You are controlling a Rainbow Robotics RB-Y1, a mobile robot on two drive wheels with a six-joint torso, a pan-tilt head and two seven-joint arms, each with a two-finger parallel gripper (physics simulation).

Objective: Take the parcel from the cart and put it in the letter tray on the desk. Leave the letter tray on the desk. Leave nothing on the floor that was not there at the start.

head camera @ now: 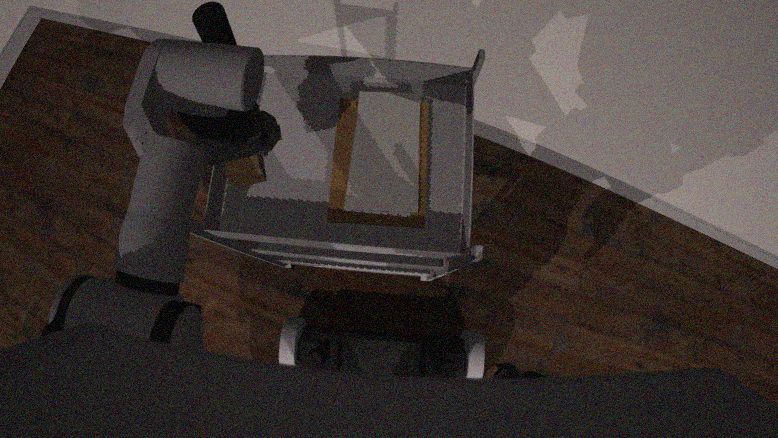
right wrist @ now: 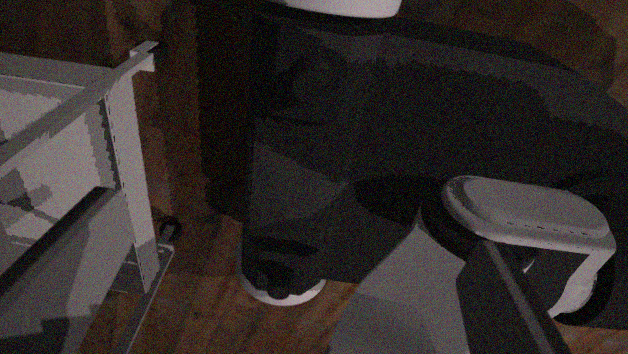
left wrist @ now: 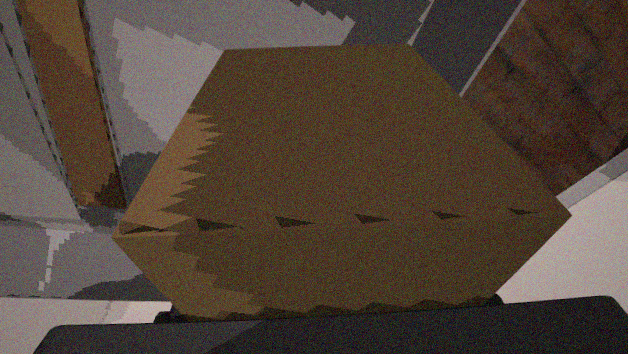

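Pixels of known places: left gripper, fingertip midpoint: (head camera: 246,154); right gripper, fingertip midpoint: (right wrist: 299,238); robot's base, link origin: (head camera: 381,353).
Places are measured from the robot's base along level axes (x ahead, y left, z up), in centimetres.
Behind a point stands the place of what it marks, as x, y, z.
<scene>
My left gripper (head camera: 246,145) {37.5, 23.6, 77.5} (left wrist: 331,306) is shut on the brown parcel (head camera: 246,170) {33.3, 21.1, 83.4} (left wrist: 325,175), above the left part of the grey cart (head camera: 332,248) {25.3, 9.8, 68.0} (right wrist: 132,185) {25.3, 5.5, 17.5}. The left wrist view shows cart surface and floor beyond the parcel. The head view shows a small part of the parcel below the dark gripper. My right gripper (right wrist: 299,238) {-0.4, -24.1, 52.4} looks open and empty, low beside the cart, with wide grey pieces at both lower sides of the right wrist view. It cannot be made out in the head view. The desk and the letter tray cannot be made out.
A brown three-sided frame (head camera: 340,163) {40.0, 10.0, 67.4} (left wrist: 82,125) {44.1, 10.0, 67.4} around a pale panel lies on the cart. A pale wall (head camera: 680,81) {67.0, -62.1, 69.6} stands behind it. My wheeled base (head camera: 381,353) {2.5, 0.2, 19.2} (right wrist: 310,170) {-2.0, -3.4, 19.1} is close to the cart's near edge. A small dark thing (head camera: 506,371) shows beside the base.
</scene>
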